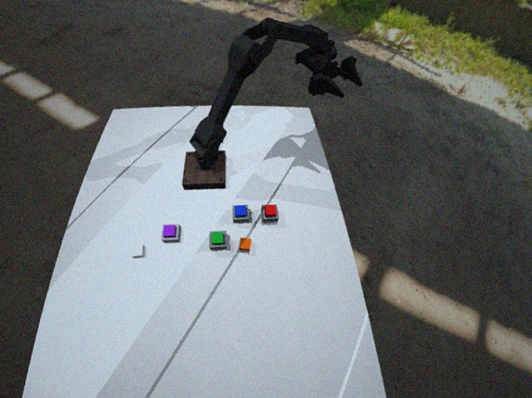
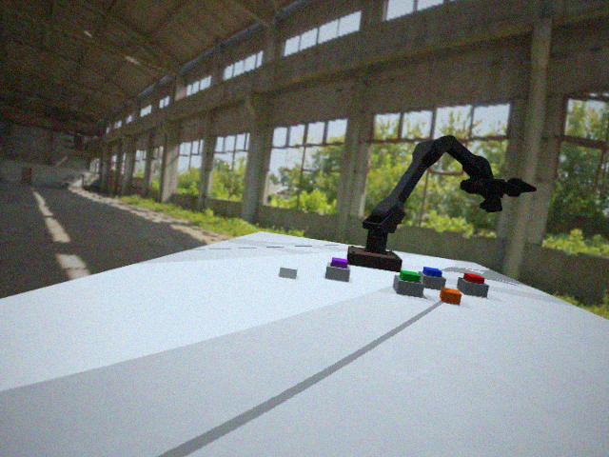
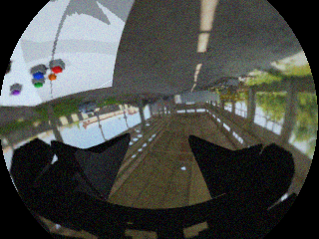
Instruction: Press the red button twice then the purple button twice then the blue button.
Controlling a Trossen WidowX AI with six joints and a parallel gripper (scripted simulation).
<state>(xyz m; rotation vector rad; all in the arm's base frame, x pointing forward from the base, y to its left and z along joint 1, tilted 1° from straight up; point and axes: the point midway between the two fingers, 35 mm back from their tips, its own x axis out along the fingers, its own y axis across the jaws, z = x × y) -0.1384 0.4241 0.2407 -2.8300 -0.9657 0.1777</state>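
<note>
My gripper tip is now 29 cm short of the red button, 25 cm above it and 23 cm to the left of it. Round my gripper tip: blue button: 32 cm to the right, 29 cm ahead, 25 cm below; orange block: 39 cm ahead, 30 cm to the right, 27 cm below; green button: 38 cm to the right, 38 cm ahead, 25 cm below.
</note>
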